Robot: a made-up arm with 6 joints. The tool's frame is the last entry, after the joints. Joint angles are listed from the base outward. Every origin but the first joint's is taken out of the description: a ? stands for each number. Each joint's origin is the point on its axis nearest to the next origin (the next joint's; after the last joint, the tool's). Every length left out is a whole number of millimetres.
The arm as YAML. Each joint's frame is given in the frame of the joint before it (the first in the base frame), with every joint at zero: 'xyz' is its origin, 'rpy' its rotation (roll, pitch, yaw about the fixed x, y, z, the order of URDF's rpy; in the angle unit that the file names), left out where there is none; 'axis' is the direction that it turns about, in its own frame. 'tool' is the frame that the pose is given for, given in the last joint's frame.
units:
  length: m
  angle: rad
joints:
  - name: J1
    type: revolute
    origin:
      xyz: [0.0, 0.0, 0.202]
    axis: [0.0, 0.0, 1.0]
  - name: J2
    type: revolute
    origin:
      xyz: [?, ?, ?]
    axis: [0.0, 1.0, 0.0]
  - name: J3
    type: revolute
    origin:
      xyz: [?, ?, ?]
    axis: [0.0, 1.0, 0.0]
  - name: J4
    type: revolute
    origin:
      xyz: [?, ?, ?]
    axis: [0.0, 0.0, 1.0]
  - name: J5
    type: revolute
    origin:
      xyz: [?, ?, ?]
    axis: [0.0, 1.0, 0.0]
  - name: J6
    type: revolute
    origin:
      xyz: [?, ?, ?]
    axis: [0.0, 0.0, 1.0]
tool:
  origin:
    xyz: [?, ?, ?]
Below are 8 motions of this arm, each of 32 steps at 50 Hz.
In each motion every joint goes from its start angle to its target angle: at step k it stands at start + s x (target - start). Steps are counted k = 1, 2, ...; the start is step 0. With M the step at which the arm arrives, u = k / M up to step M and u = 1 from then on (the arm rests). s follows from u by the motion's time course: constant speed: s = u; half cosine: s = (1 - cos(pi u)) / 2; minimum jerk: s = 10 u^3 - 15 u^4 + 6 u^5.
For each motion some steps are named. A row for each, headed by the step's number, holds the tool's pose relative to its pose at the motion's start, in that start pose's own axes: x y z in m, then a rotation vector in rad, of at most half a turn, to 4 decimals.
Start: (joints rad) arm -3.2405 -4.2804 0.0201 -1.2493 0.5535 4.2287
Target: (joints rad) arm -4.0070 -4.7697 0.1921 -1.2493 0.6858 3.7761
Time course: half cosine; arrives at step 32
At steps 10, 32:
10: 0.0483 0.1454 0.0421 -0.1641 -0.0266 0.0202
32: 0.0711 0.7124 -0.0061 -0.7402 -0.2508 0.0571

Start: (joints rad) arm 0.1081 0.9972 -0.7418 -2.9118 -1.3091 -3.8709
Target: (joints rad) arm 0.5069 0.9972 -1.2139 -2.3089 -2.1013 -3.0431
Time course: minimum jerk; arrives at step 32
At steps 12, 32:
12: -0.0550 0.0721 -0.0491 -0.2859 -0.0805 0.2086
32: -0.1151 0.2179 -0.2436 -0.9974 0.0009 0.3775

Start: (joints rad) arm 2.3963 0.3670 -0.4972 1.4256 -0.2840 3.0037
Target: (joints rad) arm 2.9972 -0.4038 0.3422 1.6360 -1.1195 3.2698
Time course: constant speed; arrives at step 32
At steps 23, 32:
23: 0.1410 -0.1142 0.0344 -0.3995 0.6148 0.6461
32: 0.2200 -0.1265 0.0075 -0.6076 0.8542 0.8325

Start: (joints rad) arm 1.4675 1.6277 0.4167 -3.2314 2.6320 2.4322
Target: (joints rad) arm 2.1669 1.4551 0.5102 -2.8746 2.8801 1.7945
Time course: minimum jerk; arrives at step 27
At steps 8, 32:
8: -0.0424 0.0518 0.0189 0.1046 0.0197 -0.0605
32: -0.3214 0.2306 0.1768 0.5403 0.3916 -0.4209

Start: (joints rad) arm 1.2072 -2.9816 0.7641 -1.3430 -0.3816 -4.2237
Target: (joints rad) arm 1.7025 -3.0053 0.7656 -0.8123 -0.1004 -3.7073
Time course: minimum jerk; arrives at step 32
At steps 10, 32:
10: -0.0326 -0.0334 -0.0118 0.0830 -0.0914 0.1238
32: -0.1817 -0.1495 -0.1096 0.2826 -0.6141 0.6647

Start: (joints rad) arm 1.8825 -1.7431 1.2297 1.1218 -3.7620 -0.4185
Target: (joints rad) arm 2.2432 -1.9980 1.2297 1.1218 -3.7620 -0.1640
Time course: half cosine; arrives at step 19
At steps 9, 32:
9: 0.0897 0.0521 -0.0280 0.0209 -0.1323 -0.0352
32: 0.2086 0.0941 -0.0451 0.0297 -0.3075 -0.0609

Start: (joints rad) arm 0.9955 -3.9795 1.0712 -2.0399 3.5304 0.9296
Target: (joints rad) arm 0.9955 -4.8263 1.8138 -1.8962 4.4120 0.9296
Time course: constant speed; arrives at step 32
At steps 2, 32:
2: -0.0111 -0.0029 0.0152 0.0455 0.0361 -0.0106
32: -0.0844 -0.0067 0.2422 0.7624 0.5161 -0.1739

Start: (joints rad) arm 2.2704 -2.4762 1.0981 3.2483 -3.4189 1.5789
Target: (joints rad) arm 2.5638 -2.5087 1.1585 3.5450 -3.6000 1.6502
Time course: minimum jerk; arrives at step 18
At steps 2, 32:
2: 0.0018 0.0005 0.0001 -0.0021 -0.0021 -0.0040
32: 0.1599 0.0243 0.0247 -0.1377 -0.1334 -0.3633

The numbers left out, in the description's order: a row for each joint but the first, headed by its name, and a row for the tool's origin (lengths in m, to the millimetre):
J2: 0.0 0.042 0.0
J3: 0.0 0.0 0.402
J4: 0.0 0.0 0.368
J5: 0.0 0.0 0.0
J6: 0.0 0.0 0.136
tool: 0.0 0.0 0.0

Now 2 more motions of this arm.
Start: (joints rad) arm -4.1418 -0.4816 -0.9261 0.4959 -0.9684 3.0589
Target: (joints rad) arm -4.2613 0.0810 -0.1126 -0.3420 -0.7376 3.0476
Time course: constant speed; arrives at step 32
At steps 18, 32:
18: -0.1007 0.1163 -0.4175 0.3693 -0.8695 -0.4217
32: 0.0487 0.2204 -0.7633 0.7456 -1.5812 -0.5637

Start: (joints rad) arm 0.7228 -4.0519 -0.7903 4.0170 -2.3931 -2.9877
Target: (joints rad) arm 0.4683 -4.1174 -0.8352 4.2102 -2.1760 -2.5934
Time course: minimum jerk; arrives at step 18
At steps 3, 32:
3: 0.0012 -0.0018 -0.0049 -0.0085 -0.0159 0.0117
32: 0.0541 -0.0536 -0.1384 -0.3033 -0.4083 0.3285

